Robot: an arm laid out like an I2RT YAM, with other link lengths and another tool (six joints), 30 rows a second.
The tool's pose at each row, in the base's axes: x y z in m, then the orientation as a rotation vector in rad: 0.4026 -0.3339 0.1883 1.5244 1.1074 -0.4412; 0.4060 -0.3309 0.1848 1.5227 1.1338 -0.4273; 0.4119 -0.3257 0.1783 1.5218 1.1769 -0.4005; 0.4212 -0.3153 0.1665 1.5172 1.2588 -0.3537; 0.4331 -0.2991 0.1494 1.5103 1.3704 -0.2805; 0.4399 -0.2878 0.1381 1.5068 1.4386 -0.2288; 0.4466 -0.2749 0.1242 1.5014 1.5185 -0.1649
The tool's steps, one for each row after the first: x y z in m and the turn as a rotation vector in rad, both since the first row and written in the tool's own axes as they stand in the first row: 0.0056 0.0011 -0.0007 -0.0062 0.0233 -0.0098; 0.0156 0.0028 -0.0019 -0.0163 0.0642 -0.0232; 0.0334 0.0048 -0.0053 -0.0342 0.1392 -0.0518; 0.0589 0.0065 -0.0118 -0.0598 0.2468 -0.0868; 0.0755 0.0067 -0.0169 -0.0757 0.3168 -0.1048; 0.0947 0.0056 -0.0227 -0.0946 0.4006 -0.1251
